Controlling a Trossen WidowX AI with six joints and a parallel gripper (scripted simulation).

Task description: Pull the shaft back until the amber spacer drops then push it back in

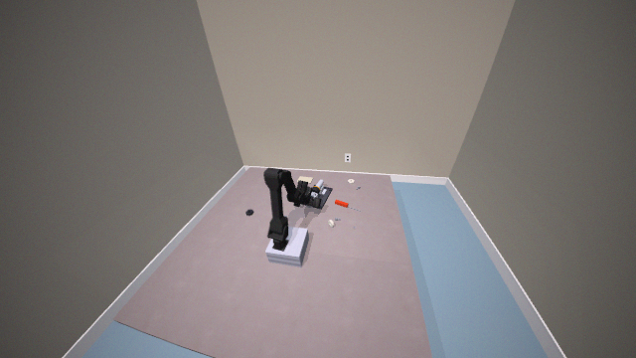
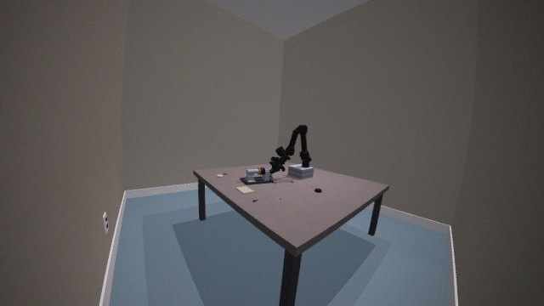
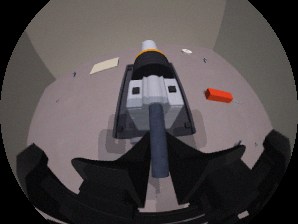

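My gripper tip is 5 cm short of the blue-grey shaft and 2 cm below it. Round my gripper tip: tan pad: 30 cm ahead, 15 cm to the left, 5 cm below; amber spacer: 10 cm ahead, 1 cm to the right, 2 cm above; black spacer: 7 cm ahead, 1 cm to the right, 2 cm above.
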